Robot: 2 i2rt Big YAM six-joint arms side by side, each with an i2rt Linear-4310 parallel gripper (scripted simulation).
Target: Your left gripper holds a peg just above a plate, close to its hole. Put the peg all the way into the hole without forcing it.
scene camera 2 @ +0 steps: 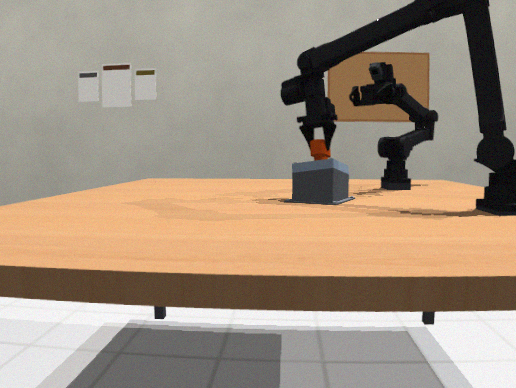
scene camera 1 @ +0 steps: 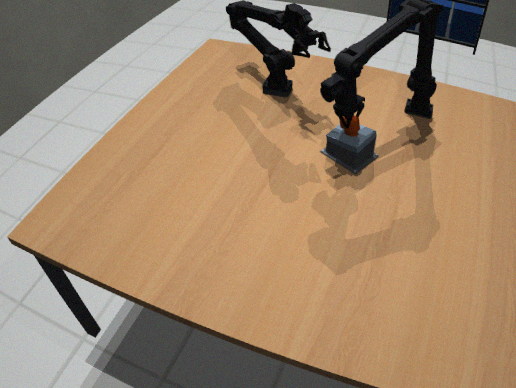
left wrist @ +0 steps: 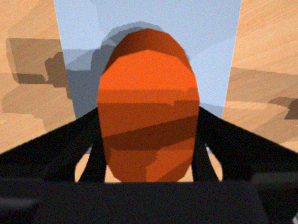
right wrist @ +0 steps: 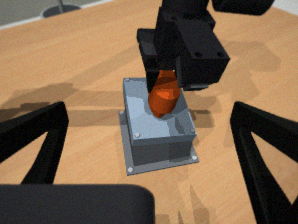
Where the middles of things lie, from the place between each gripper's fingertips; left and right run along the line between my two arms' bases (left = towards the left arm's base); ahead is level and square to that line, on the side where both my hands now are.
My left hand is 1 cm to the right of the blue-grey plate [scene camera 1: 337,136] and 6 cm above it. Also, from my left hand: orange peg [left wrist: 148,102]: 2 cm below.
I see the orange peg 180 mm ahead of my right hand [scene camera 2: 363,96], 150 mm to the left of it and 190 mm below it. The rest, counted from my right hand: blue-grey plate 180 mm ahead, 160 mm to the left, 230 mm below.
